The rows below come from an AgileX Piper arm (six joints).
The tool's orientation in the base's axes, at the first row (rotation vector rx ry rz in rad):
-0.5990 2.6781 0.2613
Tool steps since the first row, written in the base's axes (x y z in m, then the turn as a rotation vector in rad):
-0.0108 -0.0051 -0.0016 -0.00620 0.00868 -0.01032
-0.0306 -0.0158 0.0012 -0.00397 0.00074 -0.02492
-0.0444 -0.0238 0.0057 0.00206 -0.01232 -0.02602
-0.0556 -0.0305 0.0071 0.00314 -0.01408 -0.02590
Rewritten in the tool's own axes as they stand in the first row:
0.0116 0.0001 -0.0034 0.00613 0.00949 0.00962
0.0310 -0.0004 -0.0151 0.01312 0.00003 0.02157
0.0436 -0.0010 -0.0258 0.01337 -0.01439 0.02114
0.0549 -0.0019 -0.0324 0.01308 -0.01643 0.02093

